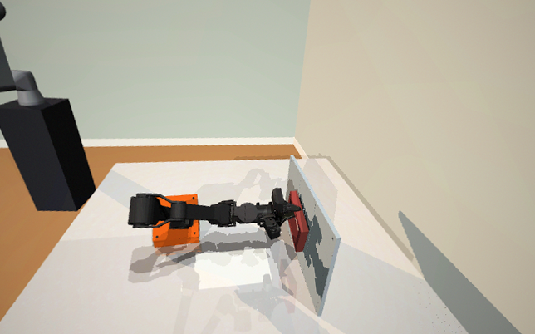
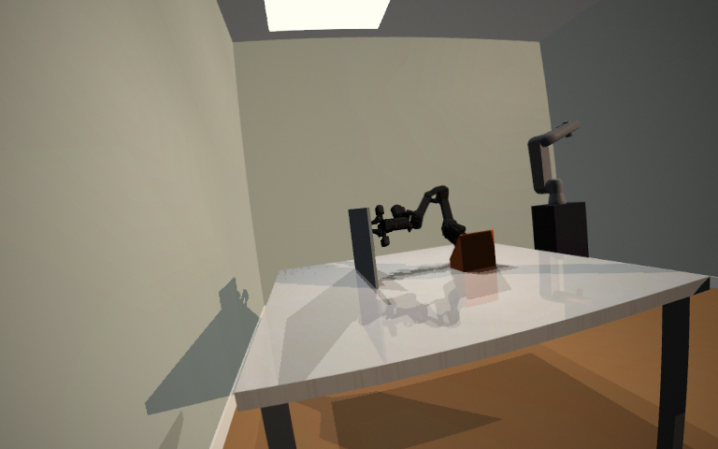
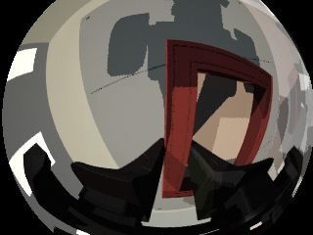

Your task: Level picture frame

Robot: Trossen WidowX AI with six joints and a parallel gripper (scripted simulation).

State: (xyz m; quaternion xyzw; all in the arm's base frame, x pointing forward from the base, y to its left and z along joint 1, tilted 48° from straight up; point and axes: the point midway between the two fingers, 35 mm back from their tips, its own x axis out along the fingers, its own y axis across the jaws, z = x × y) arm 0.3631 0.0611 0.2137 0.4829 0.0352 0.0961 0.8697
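Now: gripper tip 5 cm above the red picture frame and 1 cm to the right of it. The rest, counted from my gripper tip: grey wall panel (6 cm below, 1 cm to the left, 1 cm ahead).
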